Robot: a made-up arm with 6 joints.
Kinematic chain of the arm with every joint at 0, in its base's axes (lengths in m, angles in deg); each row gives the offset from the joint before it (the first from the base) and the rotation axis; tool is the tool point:
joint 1: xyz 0 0 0.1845 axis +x
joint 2: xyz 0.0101 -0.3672 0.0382 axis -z
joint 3: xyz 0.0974 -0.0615 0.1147 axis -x
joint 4: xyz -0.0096 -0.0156 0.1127 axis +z
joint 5: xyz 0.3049 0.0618 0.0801 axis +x
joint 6: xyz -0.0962 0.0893 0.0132 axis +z
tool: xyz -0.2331 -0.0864 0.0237
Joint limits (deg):
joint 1: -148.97..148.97
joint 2: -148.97..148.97
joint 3: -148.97..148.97
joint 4: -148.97..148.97
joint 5: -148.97..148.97
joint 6: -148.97..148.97
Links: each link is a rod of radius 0.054 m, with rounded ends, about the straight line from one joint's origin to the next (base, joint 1, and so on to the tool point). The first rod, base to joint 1, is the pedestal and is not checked.
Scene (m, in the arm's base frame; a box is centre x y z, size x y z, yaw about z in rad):
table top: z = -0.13
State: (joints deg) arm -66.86 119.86 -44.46 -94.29 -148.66 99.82
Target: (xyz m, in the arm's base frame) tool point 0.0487 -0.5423 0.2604
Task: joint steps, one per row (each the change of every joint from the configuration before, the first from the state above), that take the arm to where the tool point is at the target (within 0.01 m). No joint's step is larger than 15 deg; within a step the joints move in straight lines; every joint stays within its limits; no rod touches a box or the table.
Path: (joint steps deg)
1: 3.86 -2.36 -13.51 -2.17 -0.05 5.13
2: 3.85 -2.36 -13.51 -2.18 -0.05 5.12
3: 3.86 -2.37 -13.51 -2.17 -0.05 5.13
4: 3.85 -2.36 -13.51 -2.18 -0.06 5.12
5: 3.86 -2.36 -13.51 -2.17 -0.05 5.13
6: 3.85 -2.36 -13.51 -2.17 -0.05 5.13

